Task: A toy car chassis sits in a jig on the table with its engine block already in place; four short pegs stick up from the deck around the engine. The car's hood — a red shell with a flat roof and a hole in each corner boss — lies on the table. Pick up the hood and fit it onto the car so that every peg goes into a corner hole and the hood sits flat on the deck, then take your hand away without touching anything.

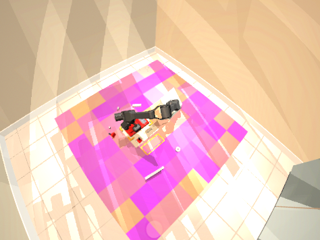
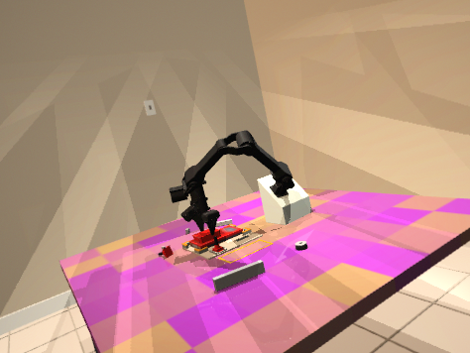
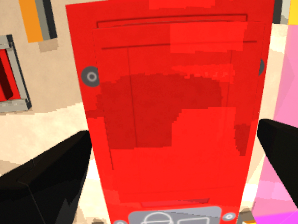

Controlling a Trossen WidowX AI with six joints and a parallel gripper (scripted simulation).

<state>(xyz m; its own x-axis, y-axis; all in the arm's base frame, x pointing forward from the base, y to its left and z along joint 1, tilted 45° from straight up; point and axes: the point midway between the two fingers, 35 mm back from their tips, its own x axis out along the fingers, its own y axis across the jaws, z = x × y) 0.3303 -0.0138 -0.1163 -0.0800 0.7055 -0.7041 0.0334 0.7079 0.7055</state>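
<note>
My gripper tip is right at the red hood. Also, from my gripper tip: jig 30 mm behind, 20 mm to the left, 30 mm below; then grey engine block 20 mm below.
</note>
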